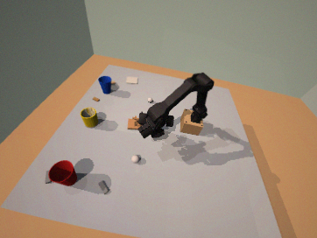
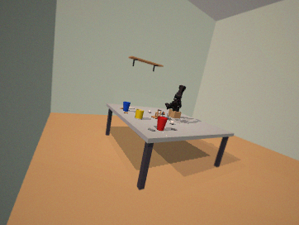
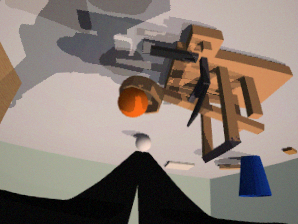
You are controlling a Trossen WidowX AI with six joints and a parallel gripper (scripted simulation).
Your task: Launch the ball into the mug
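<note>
Right now my gripper tip is 5 cm to the left of the orange ball and 7 cm above it. From my gripper tip the other things lie so: wooden catapult: 6 cm ahead, 2 cm to the right, 8 cm below; yellow mug: 40 cm ahead, 3 cm to the left, 10 cm below; brown block: 47 cm ahead, 19 cm to the right, 13 cm below.
</note>
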